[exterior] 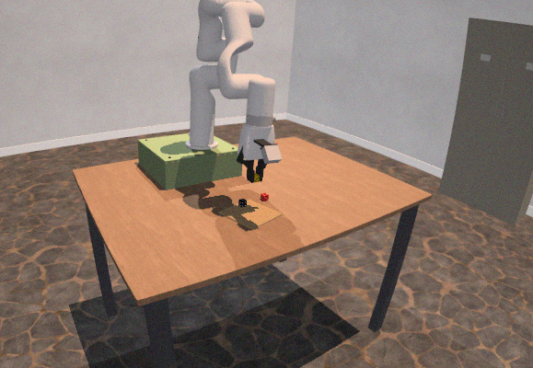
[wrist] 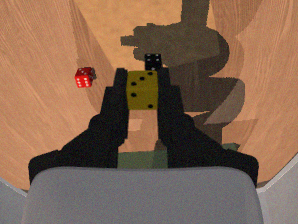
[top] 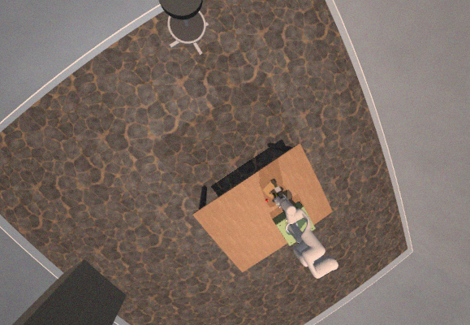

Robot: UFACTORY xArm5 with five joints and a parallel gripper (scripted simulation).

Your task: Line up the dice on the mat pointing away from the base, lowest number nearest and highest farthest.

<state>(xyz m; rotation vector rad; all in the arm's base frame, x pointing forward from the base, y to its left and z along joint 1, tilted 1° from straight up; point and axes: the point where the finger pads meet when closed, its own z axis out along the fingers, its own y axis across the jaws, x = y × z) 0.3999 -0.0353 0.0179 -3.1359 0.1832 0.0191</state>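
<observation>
My hand is 10 mm short of the tan mat, 10 mm to the left of it and 120 mm above it. From my hand the other things lie so: black die (50 mm behind, 10 mm to the right, 110 mm below); red die (60 mm behind, 90 mm to the left, 120 mm below); yellow die (10 mm below).
</observation>
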